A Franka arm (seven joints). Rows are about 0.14 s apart.
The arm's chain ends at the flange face. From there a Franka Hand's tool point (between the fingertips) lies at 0.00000 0.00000 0.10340 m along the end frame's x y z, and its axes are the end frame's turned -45 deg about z.
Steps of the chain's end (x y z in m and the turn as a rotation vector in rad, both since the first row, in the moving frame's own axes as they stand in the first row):
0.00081 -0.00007 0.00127 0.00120 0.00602 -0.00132
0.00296 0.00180 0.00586 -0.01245 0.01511 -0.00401
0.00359 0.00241 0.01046 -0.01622 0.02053 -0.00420
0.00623 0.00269 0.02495 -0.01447 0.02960 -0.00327
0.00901 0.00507 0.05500 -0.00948 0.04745 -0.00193
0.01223 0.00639 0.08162 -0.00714 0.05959 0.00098
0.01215 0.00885 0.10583 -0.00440 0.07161 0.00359
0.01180 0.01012 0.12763 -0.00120 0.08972 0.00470
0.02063 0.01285 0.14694 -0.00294 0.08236 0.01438
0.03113 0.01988 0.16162 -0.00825 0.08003 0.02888
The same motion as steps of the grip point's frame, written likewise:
0.00115 0.00088 0.00127 -0.00341 0.00511 -0.00132
0.00102 0.00538 0.00584 -0.01949 0.00188 -0.00401
0.00116 0.00693 0.01042 -0.02599 0.00305 -0.00420
0.00361 0.00953 0.02489 -0.03116 0.01070 -0.00327
0.00557 0.01411 0.05488 -0.04026 0.02685 -0.00193
0.00796 0.01804 0.08143 -0.04719 0.03709 0.00098
0.00723 0.02041 0.10556 -0.05375 0.04752 0.00359
0.00764 0.02215 0.12721 -0.06429 0.06259 0.00470
0.01126 0.02995 0.14659 -0.06032 0.05616 0.01438
0.01310 0.04259 0.16129 -0.06242 0.05076 0.02888

